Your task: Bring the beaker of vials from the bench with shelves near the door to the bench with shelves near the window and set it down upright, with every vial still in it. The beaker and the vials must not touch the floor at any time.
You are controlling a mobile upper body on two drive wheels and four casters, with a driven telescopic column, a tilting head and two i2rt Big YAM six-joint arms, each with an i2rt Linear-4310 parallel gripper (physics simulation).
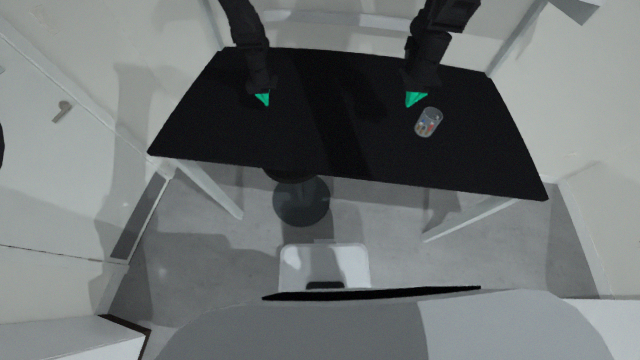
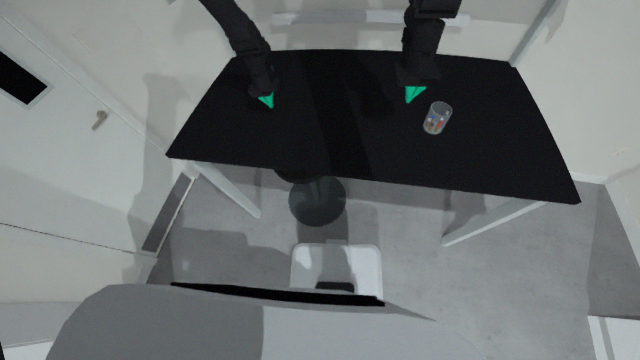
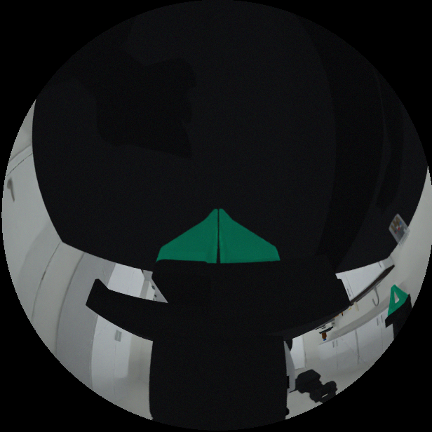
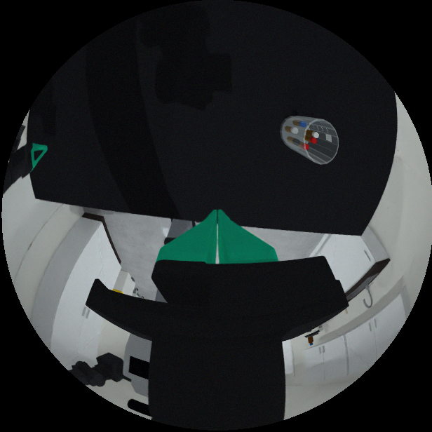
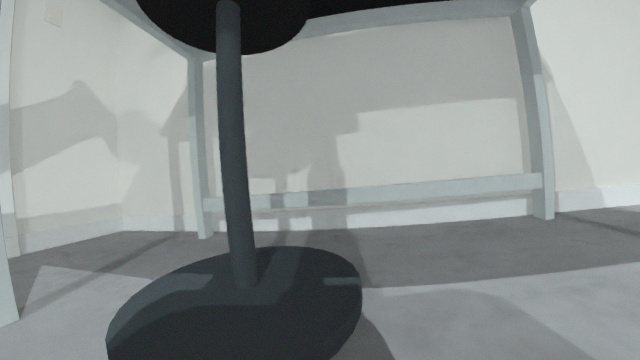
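A clear beaker (image 1: 428, 122) (image 2: 438, 118) (image 3: 398, 228) (image 4: 310, 139) stands upright on the black bench top (image 1: 480, 165) (image 2: 505, 165), right of the middle. Several small vials with blue, white and red caps are inside it. My right gripper (image 1: 408, 106) (image 2: 409, 101) (image 4: 217, 215) is shut and empty, over the bench to the left of the beaker and apart from it. My left gripper (image 1: 267, 105) (image 2: 271, 107) (image 3: 218, 215) is shut and empty, over the left part of the same bench. The shelves and the window do not show clearly.
A round stool (image 1: 301, 200) (image 2: 317, 201) (image 5: 235, 310) stands under the bench's front edge. The white mobile base (image 1: 325, 260) (image 2: 336, 260) is in front of the bench. A door with a handle (image 1: 62, 112) (image 2: 99, 120) is at the left. Bench legs (image 1: 467, 220) (image 5: 544, 150) stand at the right.
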